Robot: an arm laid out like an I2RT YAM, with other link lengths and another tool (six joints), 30 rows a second.
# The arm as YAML. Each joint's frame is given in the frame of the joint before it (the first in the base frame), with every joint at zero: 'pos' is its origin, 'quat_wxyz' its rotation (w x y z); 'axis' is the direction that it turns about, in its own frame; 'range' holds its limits. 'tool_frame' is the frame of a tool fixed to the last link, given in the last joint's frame.
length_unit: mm
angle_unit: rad
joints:
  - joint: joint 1
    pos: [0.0, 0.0, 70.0]
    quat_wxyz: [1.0, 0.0, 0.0, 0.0]
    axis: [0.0, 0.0, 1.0]
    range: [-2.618, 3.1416]
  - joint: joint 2
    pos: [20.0, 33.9, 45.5]
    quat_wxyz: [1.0, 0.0, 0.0, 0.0]
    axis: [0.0, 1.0, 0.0]
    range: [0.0, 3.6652]
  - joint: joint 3
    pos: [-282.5, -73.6, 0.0]
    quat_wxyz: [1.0, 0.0, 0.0, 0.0]
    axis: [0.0, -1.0, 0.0]
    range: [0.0, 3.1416]
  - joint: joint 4
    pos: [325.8, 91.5, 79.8]
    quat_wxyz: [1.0, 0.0, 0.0, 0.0]
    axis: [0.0, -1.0, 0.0]
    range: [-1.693, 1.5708]
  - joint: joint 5
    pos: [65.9, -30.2, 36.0]
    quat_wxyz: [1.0, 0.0, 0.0, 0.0]
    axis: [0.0, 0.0, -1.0]
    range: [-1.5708, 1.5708]
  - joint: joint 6
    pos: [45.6, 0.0, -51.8]
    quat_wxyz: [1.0, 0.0, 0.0, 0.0]
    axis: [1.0, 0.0, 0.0]
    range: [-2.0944, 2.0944]
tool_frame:
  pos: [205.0, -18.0, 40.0]
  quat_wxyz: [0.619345, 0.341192, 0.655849, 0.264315]
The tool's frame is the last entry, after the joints.
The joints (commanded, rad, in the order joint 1, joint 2, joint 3, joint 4, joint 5, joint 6), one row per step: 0.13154 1.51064 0.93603 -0.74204 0.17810 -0.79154; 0.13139 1.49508 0.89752 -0.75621 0.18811 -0.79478; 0.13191 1.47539 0.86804 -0.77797 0.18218 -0.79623; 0.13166 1.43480 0.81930 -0.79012 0.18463 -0.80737; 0.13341 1.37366 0.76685 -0.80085 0.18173 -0.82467; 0.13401 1.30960 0.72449 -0.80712 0.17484 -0.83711; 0.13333 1.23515 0.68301 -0.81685 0.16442 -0.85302; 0.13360 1.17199 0.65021 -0.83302 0.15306 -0.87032; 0.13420 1.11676 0.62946 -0.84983 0.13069 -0.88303; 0.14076 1.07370 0.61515 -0.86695 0.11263 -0.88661; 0.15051 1.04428 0.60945 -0.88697 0.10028 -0.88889; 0.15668 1.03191 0.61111 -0.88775 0.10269 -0.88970; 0.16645 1.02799 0.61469 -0.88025 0.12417 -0.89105; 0.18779 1.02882 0.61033 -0.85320 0.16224 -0.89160; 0.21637 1.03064 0.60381 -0.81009 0.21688 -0.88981; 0.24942 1.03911 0.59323 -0.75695 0.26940 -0.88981; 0.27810 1.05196 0.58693 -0.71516 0.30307 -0.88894; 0.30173 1.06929 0.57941 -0.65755 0.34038 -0.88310
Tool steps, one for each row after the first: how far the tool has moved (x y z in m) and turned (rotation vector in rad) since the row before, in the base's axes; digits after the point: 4 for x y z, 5 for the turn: -0.0178 -0.0048 -0.0109 -0.01533 0.03601 0.00061; -0.0164 -0.0004 -0.0065 0.00130 0.03227 0.00310; -0.0186 -0.0027 -0.0055 -0.00722 0.02157 0.01011; -0.0170 -0.0002 -0.0006 -0.00061 0.00516 0.01901; -0.0107 0.0010 0.0036 0.00643 -0.01248 0.01384; -0.0100 0.0017 0.0058 0.00994 -0.01940 0.01669; -0.0100 0.0023 0.0042 0.00903 -0.01035 0.01934; -0.0068 0.0054 0.0059 0.02095 -0.01319 0.01785; -0.0060 0.0060 0.0047 0.01808 -0.00880 0.01430; -0.0055 0.0055 0.0040 0.01180 -0.00176 0.01497; 0.0015 0.0016 0.0042 -0.00049 -0.01340 0.00634; 0.0041 -0.0017 0.0037 -0.01840 -0.01804 0.00534; 0.0065 -0.0017 0.0014 -0.03224 -0.02790 0.01104; 0.0105 -0.0024 0.0032 -0.04329 -0.04470 0.00989; 0.0107 0.0005 0.0014 -0.04012 -0.04455 0.01498; 0.0077 0.0037 0.0003 -0.02393 -0.03017 0.01543; 0.0112 0.0023 0.0012 -0.02084 -0.04233 0.00377
